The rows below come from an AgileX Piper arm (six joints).
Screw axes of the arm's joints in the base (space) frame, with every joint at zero. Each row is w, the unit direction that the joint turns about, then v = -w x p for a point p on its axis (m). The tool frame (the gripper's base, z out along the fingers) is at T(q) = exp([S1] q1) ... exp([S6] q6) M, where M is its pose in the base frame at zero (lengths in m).
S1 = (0, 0, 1, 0, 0, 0)
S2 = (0, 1, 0, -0.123, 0, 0)
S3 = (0, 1, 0, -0.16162, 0, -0.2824)
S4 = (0.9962, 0, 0.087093, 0, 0.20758, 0)
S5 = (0, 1, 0, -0.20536, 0, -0.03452)
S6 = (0.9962, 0, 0.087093, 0, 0.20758, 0)
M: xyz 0.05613 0 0.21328 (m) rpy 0 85.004 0 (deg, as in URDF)
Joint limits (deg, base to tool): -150..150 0..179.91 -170..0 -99.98..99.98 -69.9..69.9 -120..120
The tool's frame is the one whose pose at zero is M.
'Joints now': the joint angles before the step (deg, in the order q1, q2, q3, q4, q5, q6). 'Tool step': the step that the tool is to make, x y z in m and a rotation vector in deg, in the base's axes. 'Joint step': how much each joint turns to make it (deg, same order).
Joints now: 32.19 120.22 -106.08 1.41 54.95 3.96
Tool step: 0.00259 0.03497 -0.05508 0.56 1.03 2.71
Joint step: 3.18 7.18 -0.04 1.12 -6.60 0.00
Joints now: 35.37 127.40 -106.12 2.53 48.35 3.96
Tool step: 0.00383 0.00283 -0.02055 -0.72 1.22 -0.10
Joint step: 0.00 2.64 -0.28 0.13 -0.95 0.02
